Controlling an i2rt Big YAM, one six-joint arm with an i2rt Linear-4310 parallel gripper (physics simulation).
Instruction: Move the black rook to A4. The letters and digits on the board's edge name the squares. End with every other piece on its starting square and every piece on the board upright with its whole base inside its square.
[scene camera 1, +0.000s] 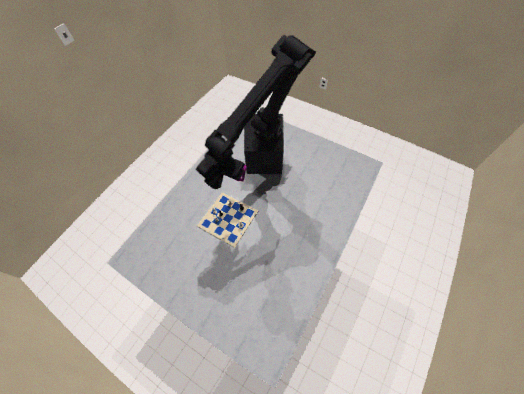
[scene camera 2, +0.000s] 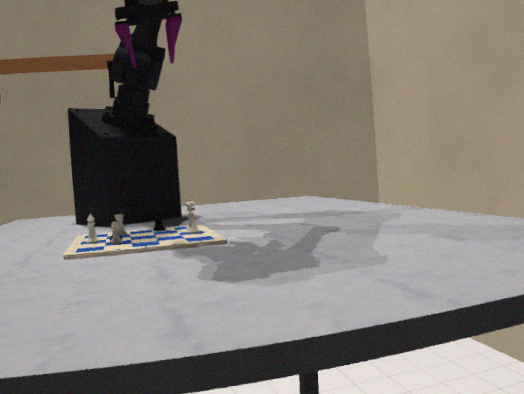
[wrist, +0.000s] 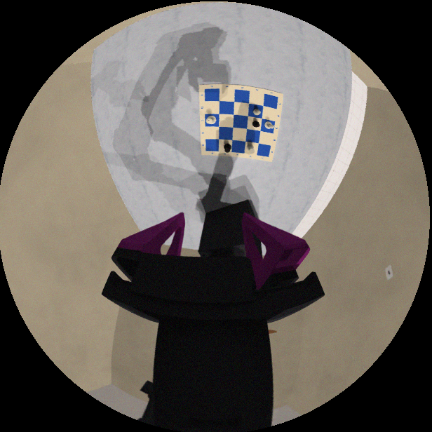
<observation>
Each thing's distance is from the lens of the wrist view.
gripper (wrist: 213, 217): 13 cm
blue-and-cream chessboard (wrist: 232, 105): 37 cm
</observation>
